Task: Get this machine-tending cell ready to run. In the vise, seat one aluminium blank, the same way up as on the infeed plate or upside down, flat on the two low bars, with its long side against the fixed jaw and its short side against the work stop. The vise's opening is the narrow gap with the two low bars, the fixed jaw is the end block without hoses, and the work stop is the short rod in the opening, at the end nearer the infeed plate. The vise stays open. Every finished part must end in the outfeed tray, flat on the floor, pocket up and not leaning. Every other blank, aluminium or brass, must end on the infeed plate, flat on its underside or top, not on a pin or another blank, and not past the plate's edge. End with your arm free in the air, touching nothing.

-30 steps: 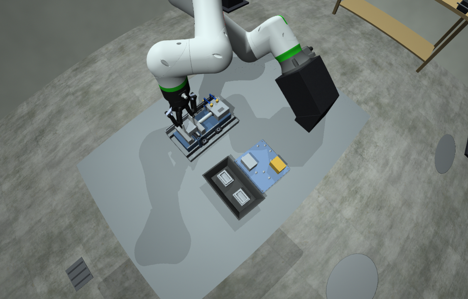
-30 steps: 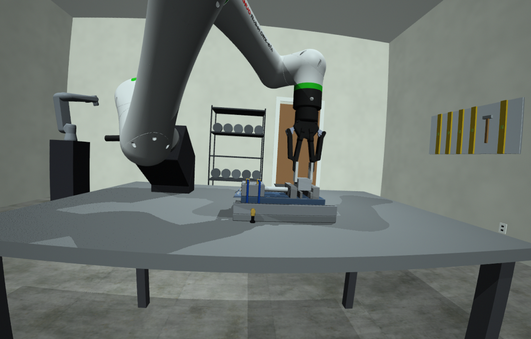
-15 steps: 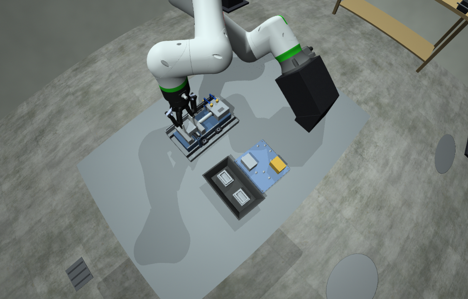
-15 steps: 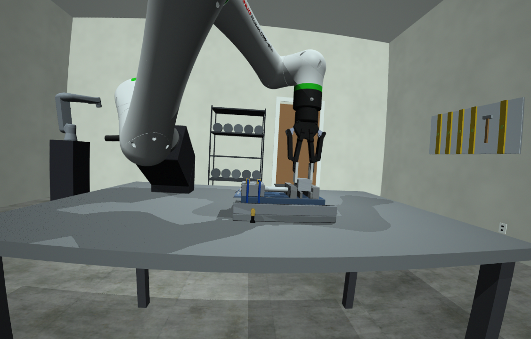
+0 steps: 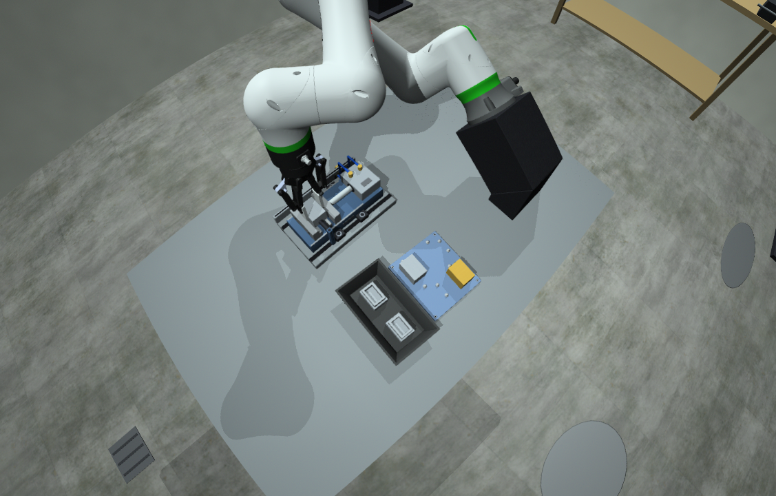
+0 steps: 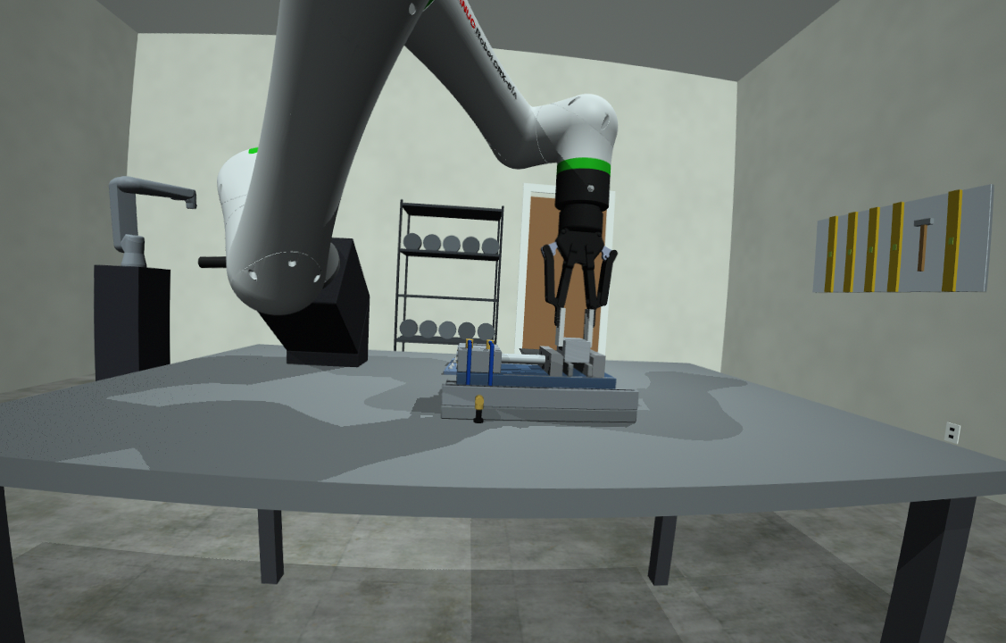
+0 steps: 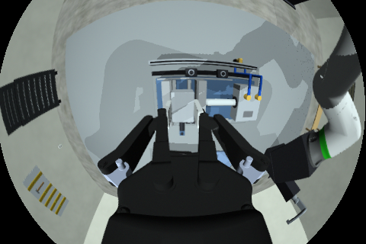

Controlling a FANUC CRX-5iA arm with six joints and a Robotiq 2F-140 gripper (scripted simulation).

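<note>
The aluminium blank is 40 mm below my hand. Round my hand: brass blank (370 mm to the left, 170 mm behind, 110 mm below); then vise (100 mm below, 70 mm behind).
</note>
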